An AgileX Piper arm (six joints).
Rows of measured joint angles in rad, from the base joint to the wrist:
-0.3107 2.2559 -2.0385 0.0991 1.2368 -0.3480
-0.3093 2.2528 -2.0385 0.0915 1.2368 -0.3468
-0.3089 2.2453 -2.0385 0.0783 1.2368 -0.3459
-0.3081 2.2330 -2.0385 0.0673 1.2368 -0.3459
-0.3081 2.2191 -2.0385 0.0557 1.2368 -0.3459
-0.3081 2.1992 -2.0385 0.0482 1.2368 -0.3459
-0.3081 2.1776 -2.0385 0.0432 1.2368 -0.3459
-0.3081 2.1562 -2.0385 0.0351 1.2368 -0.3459
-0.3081 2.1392 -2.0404 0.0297 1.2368 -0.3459
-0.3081 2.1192 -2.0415 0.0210 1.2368 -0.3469
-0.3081 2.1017 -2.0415 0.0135 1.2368 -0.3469
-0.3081 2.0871 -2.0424 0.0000 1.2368 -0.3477
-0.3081 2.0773 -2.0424 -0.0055 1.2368 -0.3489
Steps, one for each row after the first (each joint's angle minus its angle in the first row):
0.0014 -0.0031 0.0000 -0.0076 0.0000 0.0012
0.0018 -0.0106 0.0000 -0.0208 0.0000 0.0021
0.0026 -0.0229 0.0000 -0.0318 0.0000 0.0021
0.0026 -0.0368 0.0000 -0.0434 0.0000 0.0021
0.0026 -0.0567 0.0000 -0.0509 0.0000 0.0021
0.0026 -0.0783 0.0000 -0.0559 0.0000 0.0021
0.0026 -0.0997 0.0000 -0.0640 0.0000 0.0021
0.0026 -0.1167 -0.0019 -0.0694 0.0000 0.0021
0.0026 -0.1367 -0.0030 -0.0781 0.0000 0.0011
0.0026 -0.1542 -0.0030 -0.0856 0.0000 0.0011
0.0026 -0.1688 -0.0039 -0.0991 0.0000 0.0003
0.0026 -0.1786 -0.0039 -0.1046 0.0000 -0.0009

